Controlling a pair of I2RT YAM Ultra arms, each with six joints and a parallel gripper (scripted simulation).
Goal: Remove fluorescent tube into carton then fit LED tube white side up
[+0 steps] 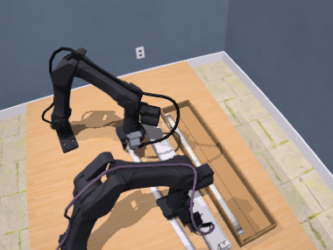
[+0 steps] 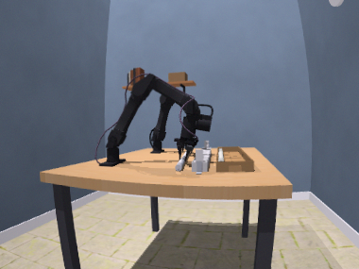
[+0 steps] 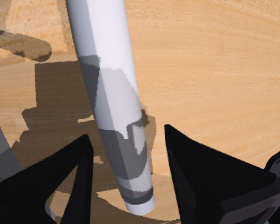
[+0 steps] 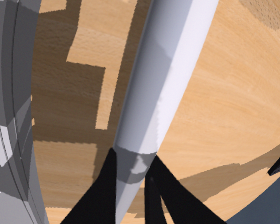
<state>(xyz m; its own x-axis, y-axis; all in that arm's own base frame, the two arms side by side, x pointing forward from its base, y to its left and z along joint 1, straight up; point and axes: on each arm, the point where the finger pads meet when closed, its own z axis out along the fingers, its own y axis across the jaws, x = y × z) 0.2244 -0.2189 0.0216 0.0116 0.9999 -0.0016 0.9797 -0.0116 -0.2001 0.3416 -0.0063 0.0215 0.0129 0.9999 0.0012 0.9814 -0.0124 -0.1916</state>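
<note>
My right hand is 12 cm to the right of the LED tube, 3 cm past it and 1 cm above it. From my right hand the other things lie so: light fixture (14 cm to the left, 7 cm ahead, 3 cm above); old fluorescent tube (16 cm to the left, 16 cm ahead); lampholder (17 cm to the right, 12 cm ahead, 5 cm above).
</note>
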